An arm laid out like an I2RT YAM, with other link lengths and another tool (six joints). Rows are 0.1 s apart.
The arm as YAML. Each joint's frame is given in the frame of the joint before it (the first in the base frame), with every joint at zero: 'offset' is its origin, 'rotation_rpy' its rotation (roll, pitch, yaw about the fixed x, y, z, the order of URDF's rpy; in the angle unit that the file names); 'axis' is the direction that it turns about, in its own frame. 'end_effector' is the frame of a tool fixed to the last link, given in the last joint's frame.
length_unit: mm
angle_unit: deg
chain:
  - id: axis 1
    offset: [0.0, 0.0, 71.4]
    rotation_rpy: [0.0, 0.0, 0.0]
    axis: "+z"
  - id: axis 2
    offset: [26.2, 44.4, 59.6]
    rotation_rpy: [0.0, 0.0, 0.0]
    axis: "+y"
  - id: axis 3
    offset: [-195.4, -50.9, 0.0]
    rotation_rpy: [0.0, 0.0, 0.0]
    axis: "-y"
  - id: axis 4
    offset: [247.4, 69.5, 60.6]
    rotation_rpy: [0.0, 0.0, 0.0]
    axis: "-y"
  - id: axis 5
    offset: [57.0, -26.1, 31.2]
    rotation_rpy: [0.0, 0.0, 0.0]
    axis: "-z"
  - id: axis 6
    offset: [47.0, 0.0, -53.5]
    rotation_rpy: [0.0, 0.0, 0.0]
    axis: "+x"
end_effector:
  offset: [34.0, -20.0, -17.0]
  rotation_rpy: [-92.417, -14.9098, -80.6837]
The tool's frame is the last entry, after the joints.
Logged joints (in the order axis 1, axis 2, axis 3, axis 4, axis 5, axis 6), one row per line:
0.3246, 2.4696, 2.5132, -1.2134, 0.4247, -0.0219
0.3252, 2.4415, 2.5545, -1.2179, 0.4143, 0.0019
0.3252, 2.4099, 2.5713, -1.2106, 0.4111, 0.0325
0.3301, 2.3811, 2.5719, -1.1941, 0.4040, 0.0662
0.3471, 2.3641, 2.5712, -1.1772, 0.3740, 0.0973
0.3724, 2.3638, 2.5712, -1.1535, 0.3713, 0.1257
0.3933, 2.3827, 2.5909, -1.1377, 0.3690, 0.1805
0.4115, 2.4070, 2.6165, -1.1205, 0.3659, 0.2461
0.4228, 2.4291, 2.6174, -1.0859, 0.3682, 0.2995
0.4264, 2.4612, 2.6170, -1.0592, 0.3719, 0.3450
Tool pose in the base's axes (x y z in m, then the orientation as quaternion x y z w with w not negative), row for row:
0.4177, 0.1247, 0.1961, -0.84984, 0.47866, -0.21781, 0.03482
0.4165, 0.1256, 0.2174, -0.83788, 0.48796, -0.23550, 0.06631
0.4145, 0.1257, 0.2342, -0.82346, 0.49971, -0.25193, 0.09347
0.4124, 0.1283, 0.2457, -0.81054, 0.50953, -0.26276, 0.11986
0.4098, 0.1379, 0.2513, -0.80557, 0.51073, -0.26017, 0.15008
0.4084, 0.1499, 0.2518, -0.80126, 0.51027, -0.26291, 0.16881
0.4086, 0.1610, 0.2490, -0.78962, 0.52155, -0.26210, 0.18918
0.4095, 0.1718, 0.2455, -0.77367, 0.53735, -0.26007, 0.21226
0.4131, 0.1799, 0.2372, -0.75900, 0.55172, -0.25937, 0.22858
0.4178, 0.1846, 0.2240, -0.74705, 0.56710, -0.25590, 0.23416
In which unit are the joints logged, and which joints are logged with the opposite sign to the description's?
The joints are logged in radians. Opposite sign: none.
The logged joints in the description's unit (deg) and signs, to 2 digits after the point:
18.60, 141.50, 144.00, -69.52, 24.33, -1.25
18.63, 139.89, 146.36, -69.78, 23.74, 0.11
18.63, 138.08, 147.32, -69.36, 23.55, 1.86
18.91, 136.43, 147.36, -68.42, 23.15, 3.79
19.89, 135.45, 147.32, -67.45, 21.43, 5.57
21.34, 135.44, 147.32, -66.09, 21.27, 7.20
22.53, 136.52, 148.45, -65.19, 21.14, 10.34
23.58, 137.91, 149.91, -64.20, 20.96, 14.10
24.22, 139.18, 149.97, -62.22, 21.10, 17.16
24.43, 141.02, 149.94, -60.69, 21.31, 19.77

